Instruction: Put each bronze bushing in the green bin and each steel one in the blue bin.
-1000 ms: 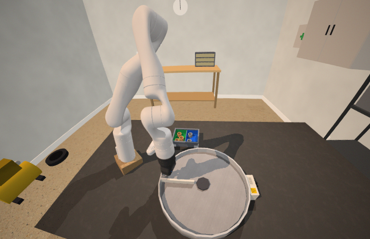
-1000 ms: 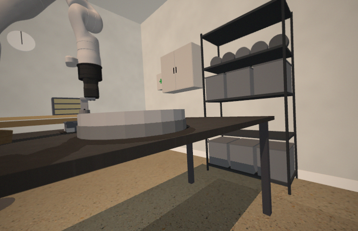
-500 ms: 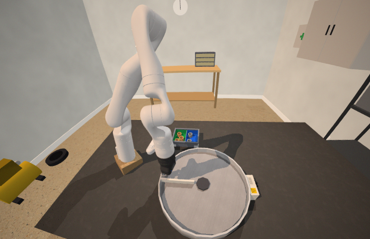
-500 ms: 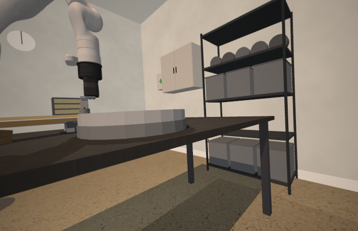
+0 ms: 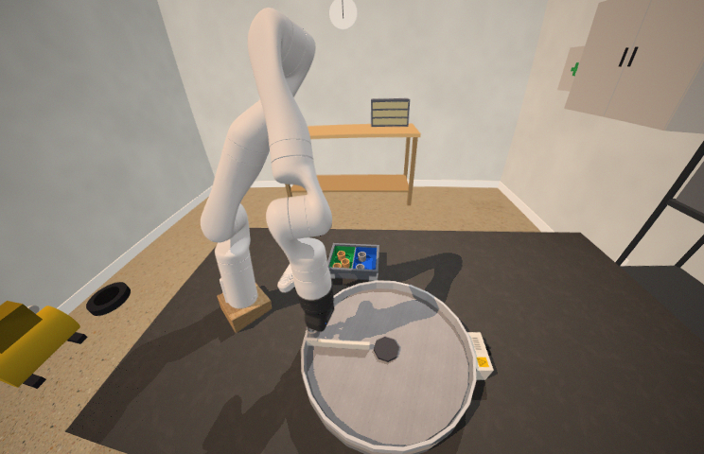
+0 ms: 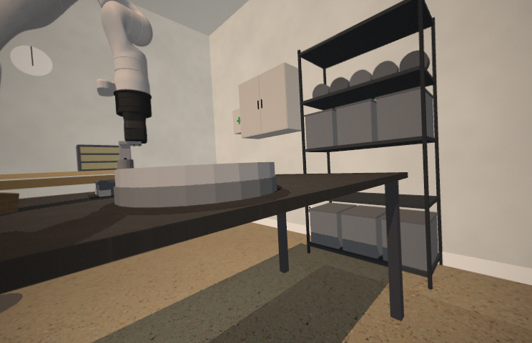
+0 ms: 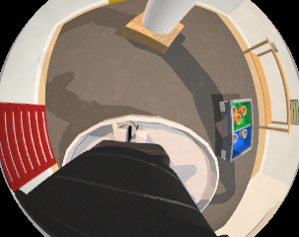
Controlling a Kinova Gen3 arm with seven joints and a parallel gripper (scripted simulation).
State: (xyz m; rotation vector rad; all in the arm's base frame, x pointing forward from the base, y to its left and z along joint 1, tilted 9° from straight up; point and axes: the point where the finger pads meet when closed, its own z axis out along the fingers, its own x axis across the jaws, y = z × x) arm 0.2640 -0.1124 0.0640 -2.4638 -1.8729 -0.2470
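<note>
My gripper is now 330 mm to the right of the green bin, 80 mm above it and 70 mm short of it. From my hand the other things lie so: turntable: 180 mm ahead, 50 mm below, 30 mm to the right.
</note>
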